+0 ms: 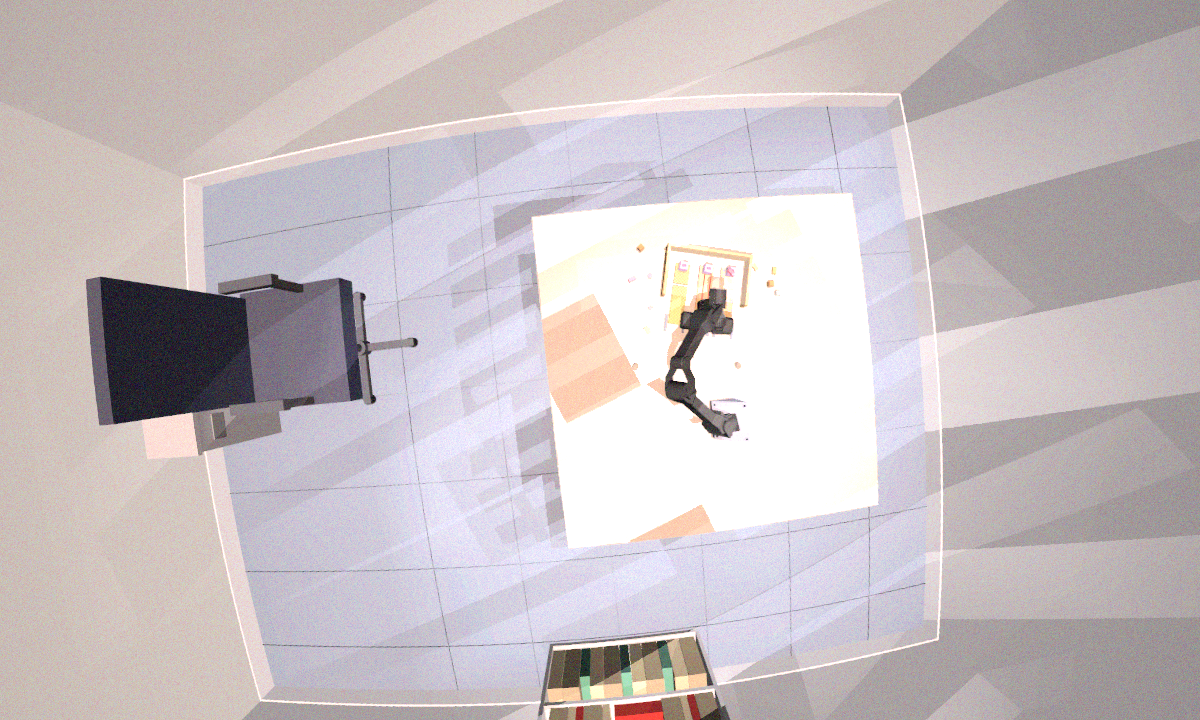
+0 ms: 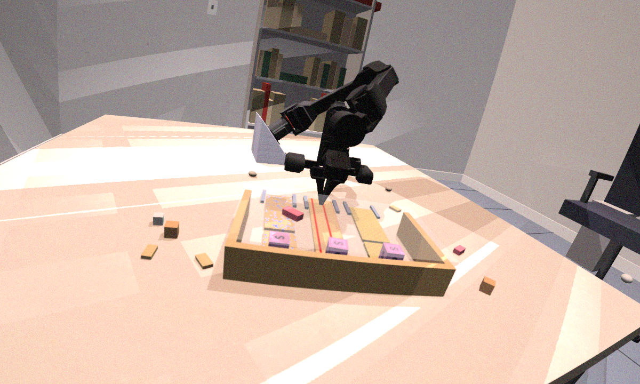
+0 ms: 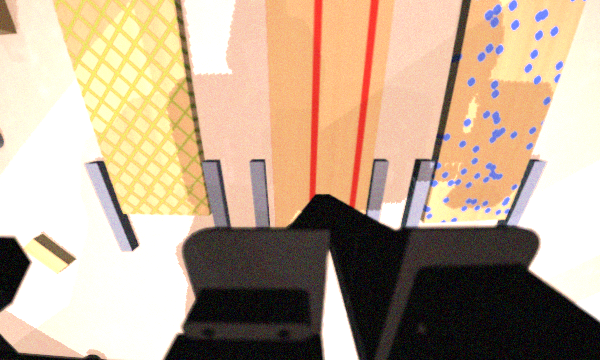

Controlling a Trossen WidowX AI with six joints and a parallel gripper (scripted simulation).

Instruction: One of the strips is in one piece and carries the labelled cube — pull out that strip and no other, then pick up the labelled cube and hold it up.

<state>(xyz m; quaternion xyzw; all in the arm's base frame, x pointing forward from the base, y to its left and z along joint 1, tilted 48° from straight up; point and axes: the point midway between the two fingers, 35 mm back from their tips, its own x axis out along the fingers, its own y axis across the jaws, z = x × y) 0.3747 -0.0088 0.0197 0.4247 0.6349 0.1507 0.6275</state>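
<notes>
Right now the red-striped strip is 90 mm ahead of my gripper tip and 40 mm to the right of it.
</notes>
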